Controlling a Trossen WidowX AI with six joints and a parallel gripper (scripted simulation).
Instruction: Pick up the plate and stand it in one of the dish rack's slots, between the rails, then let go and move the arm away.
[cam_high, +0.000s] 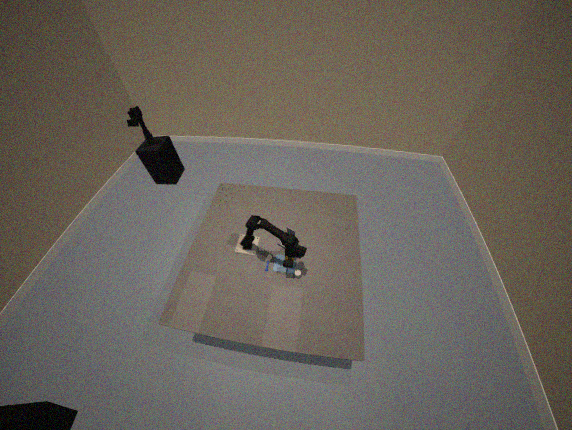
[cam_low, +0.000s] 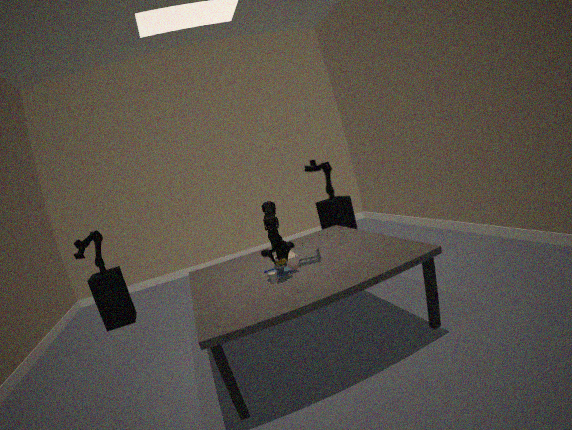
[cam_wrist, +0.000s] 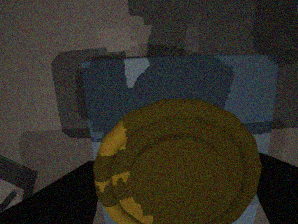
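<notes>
My gripper tip is now 4 cm past the wire dish rack, 19 cm to the right of it and 5 cm above it. The rest, counted from my gripper tip: yellow plate (1 cm above); then white round disc (6 cm ahead, 9 cm to the right, 4 cm below); then light blue mat (4 cm behind, 1 cm to the right, 7 cm below).
</notes>
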